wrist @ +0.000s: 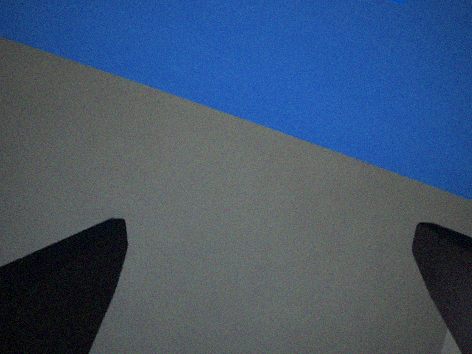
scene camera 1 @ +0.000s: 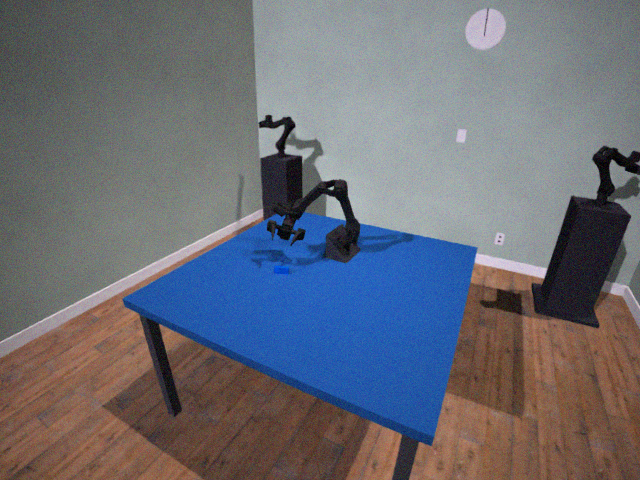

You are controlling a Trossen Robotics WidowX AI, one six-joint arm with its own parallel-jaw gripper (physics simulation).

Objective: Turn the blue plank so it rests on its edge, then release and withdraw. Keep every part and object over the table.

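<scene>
The blue plank is a small, brighter blue block on the blue table top, in front of the arm's base and a little to its left in the scene view. It is too small there to tell surely whether it lies flat or stands on its edge. A sliver of bright blue shows at the top edge of the wrist view. My gripper is open and empty. It hangs above the table, behind the plank in the scene view and apart from it, its fingers spread wide.
The blue table carries my arm's base towards the back. Its far-left edge is close beyond the gripper. Two dark pedestals with other arms stand off the table, one at the back left and one at the right.
</scene>
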